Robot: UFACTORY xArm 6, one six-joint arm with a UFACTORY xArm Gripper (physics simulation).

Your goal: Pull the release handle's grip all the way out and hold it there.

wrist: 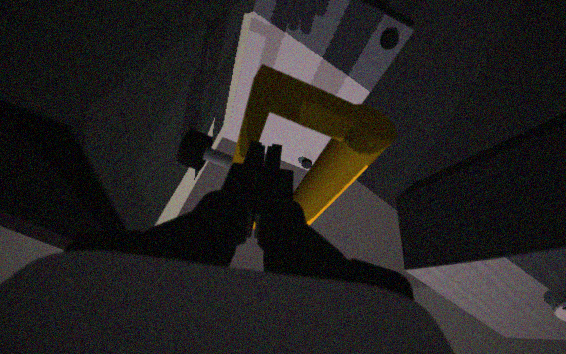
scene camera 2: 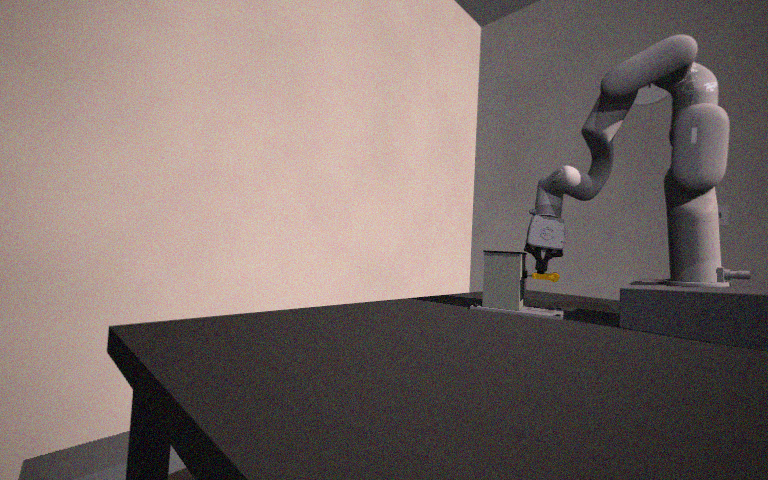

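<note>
The release handle's yellow grip (scene camera 2: pixel 549 277) (wrist: pixel 340 167) is a closed loop, beside a pale upright housing (scene camera 2: pixel 501 280). A short grey rod (wrist: pixel 218 157) joins it to a black collar (wrist: pixel 192 149) on the housing side. A short stretch of rod shows between them. My gripper (scene camera 2: pixel 542 271) (wrist: pixel 264 166) is shut and empty, pointing down. In the wrist view its tips lie over the loop's opening, between the inner bar near the rod and the thick outer bar. In the scene view the tips meet the grip's top edge. How deep they reach into the loop is unclear.
The housing stands on a light base plate (scene camera 2: pixel 543 313) (wrist: pixel 285 57) at the far side of the dark table (scene camera 2: pixel 396 367). The arm's grey pedestal (scene camera 2: pixel 679 316) stands to the right of the plate. A pale wall (scene camera 2: pixel 283 169) rises behind the table at left.
</note>
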